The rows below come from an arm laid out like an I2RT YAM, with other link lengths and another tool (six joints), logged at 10 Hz.
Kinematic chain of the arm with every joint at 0, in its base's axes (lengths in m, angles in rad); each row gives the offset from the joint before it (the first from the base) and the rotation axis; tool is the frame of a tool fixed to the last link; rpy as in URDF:
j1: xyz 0 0 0.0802 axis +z
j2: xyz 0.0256 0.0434 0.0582 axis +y
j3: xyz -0.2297 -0.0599 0 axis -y
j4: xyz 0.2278 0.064 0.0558 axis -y
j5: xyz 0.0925 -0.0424 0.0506 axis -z
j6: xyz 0.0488 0 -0.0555 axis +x
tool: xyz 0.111 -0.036 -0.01 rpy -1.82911 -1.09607 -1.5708
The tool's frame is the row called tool.
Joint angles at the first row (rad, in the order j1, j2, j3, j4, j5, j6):
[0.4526 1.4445 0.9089 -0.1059 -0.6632 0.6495]
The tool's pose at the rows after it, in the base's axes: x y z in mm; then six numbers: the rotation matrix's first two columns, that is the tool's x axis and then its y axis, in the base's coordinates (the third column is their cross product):
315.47 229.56 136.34 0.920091 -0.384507 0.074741 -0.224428 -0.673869 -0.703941
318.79 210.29 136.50 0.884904 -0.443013 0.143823 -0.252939 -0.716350 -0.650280
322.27 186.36 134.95 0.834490 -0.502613 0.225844 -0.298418 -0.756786 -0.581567
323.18 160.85 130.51 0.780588 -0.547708 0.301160 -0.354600 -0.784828 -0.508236
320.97 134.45 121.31 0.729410 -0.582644 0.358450 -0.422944 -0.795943 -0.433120
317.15 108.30 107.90 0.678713 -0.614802 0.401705 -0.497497 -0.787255 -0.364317
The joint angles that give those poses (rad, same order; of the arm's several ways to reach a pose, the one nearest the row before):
[0.4396 1.3956 0.9089 -0.1604 -0.5839 0.6147]
[0.4389 1.3518 0.9089 -0.2276 -0.4660 0.5800]
[0.4389 1.3113 0.9027 -0.2863 -0.3237 0.5488]
[0.4359 1.2781 0.8848 -0.3302 -0.1886 0.5243]
[0.4255 1.2556 0.8543 -0.3611 -0.0708 0.5114]
[0.4076 1.2442 0.8089 -0.3679 0.0307 0.5114]

